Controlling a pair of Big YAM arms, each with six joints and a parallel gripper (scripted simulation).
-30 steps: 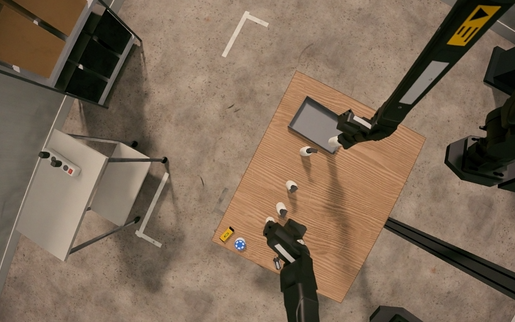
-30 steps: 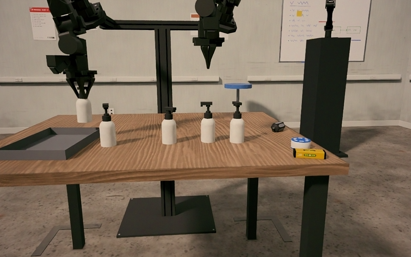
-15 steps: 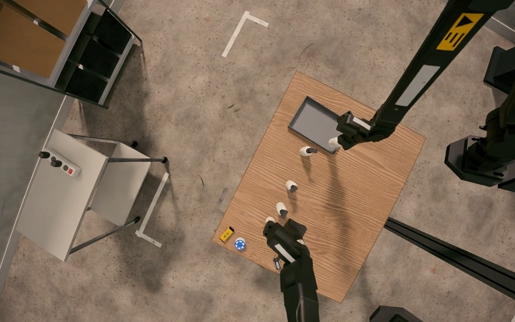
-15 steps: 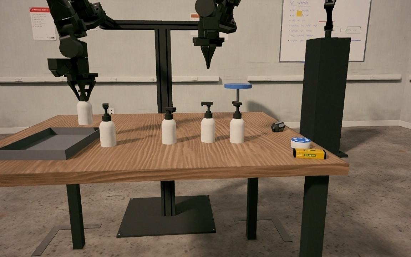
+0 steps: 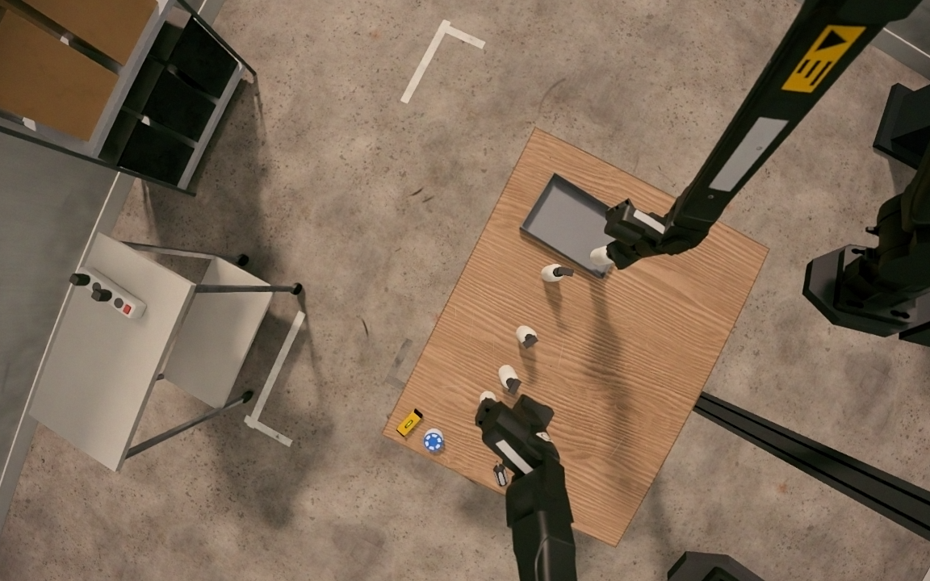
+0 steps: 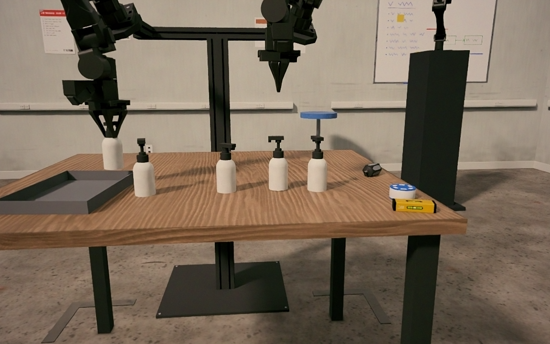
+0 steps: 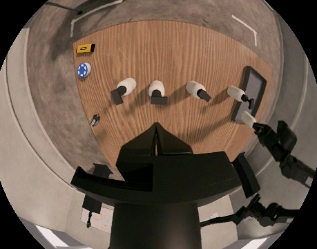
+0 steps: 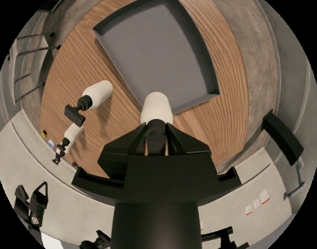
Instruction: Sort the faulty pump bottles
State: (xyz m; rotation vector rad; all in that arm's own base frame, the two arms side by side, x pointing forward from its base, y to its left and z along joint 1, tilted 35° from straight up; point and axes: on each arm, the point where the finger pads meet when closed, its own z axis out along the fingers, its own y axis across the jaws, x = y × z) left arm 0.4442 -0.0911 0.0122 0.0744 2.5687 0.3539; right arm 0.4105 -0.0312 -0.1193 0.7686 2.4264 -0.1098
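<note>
Right now my right hand is 8 cm short of the grey tray, 7 cm to the left of it and 13 cm above it. The rest, counted from my right hand: black object (74 cm to the left, 12 cm below).
</note>
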